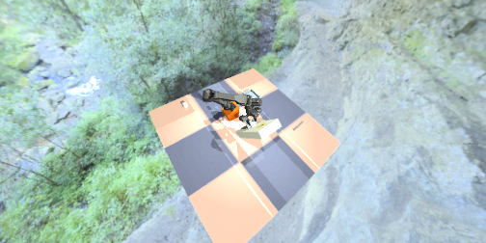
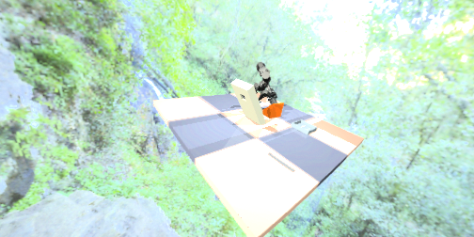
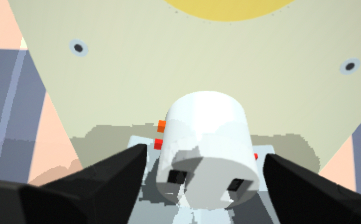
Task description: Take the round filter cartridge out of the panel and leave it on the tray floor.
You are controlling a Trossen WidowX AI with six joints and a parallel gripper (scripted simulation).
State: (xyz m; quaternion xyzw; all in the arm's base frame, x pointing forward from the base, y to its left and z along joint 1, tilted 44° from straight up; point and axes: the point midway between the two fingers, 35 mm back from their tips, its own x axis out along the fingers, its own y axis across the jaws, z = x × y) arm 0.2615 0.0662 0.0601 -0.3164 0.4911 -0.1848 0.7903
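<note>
Right now my gripper tip is 4 cm short of the cream service panel and 2 cm above it. Round my gripper tip: tray (35 cm behind, 28 cm to the left, 17 cm below); then round filter cartridge (right at my gripper tip).
</note>
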